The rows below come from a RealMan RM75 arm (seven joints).
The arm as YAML. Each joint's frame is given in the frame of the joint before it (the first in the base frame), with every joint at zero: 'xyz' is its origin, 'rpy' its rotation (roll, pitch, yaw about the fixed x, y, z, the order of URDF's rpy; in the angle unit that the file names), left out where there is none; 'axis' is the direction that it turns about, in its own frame. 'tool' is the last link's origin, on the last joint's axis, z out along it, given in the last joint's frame.
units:
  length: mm
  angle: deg
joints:
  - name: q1
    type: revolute
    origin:
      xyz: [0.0, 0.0, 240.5]
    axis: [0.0, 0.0, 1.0]
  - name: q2
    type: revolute
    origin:
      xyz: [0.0, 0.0, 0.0]
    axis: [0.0, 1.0, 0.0]
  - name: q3
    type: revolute
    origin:
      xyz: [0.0, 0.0, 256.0]
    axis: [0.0, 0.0, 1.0]
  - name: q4
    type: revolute
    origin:
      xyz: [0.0, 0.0, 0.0]
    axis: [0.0, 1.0, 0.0]
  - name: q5
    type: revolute
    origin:
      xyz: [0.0, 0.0, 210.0]
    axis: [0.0, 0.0, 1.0]
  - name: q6
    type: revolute
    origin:
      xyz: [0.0, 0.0, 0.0]
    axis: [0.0, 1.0, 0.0]
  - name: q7
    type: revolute
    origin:
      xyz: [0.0, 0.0, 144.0]
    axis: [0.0, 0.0, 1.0]
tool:
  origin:
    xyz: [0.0, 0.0, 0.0]
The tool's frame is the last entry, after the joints.
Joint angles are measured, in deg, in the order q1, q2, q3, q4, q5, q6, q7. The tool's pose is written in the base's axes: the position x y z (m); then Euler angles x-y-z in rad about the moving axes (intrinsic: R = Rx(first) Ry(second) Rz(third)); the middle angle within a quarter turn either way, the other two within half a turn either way. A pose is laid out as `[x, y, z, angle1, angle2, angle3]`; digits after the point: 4 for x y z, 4 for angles.
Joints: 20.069 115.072 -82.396 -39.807 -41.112 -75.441 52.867
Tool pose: [0.2127, 0.3421, 0.0266, -2.1315, -0.8041, 0.6723]
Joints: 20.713 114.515 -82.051 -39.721 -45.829 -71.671 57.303
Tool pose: [0.2206, 0.3482, 0.0195, -2.2112, -0.7200, 0.6586]
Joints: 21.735 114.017 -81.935 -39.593 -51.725 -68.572 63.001
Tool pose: [0.2266, 0.3528, 0.0100, -2.3076, -0.6396, 0.6479]
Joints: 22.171 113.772 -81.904 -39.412 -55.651 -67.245 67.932
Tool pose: [0.2315, 0.3533, 0.0036, -2.3667, -0.5901, 0.6689]
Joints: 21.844 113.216 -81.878 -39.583 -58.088 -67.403 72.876
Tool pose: [0.2371, 0.3503, 0.0029, -2.4057, -0.5637, 0.7115]
